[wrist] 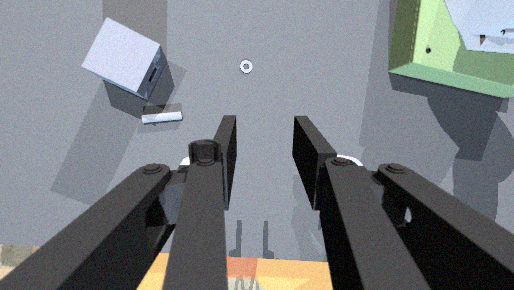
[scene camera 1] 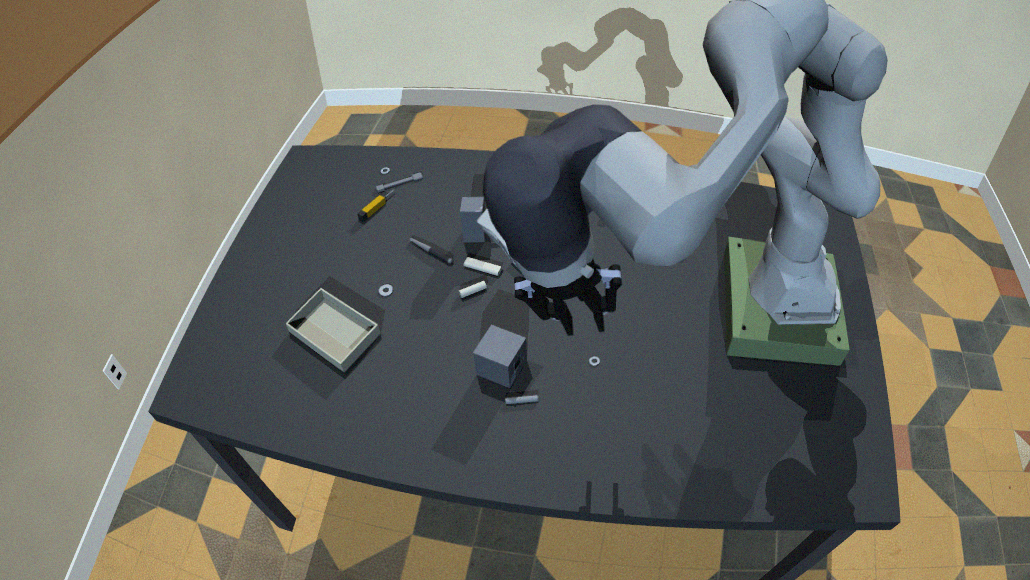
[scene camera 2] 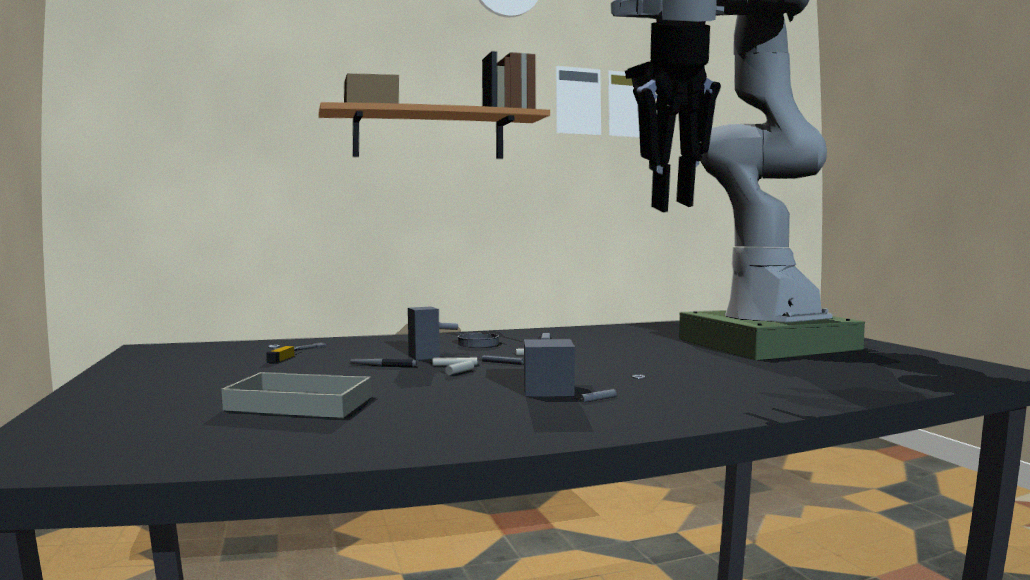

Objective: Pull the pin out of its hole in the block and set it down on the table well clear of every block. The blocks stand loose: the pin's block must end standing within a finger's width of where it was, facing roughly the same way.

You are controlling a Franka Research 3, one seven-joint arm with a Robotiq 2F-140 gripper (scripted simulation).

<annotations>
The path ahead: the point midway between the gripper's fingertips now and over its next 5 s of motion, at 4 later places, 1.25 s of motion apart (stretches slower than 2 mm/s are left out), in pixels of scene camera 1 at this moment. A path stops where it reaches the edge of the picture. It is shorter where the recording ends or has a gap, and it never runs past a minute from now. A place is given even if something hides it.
My gripper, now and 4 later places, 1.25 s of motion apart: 585, 324; 494, 182; 488, 185; 482, 173; 477, 170
</annotations>
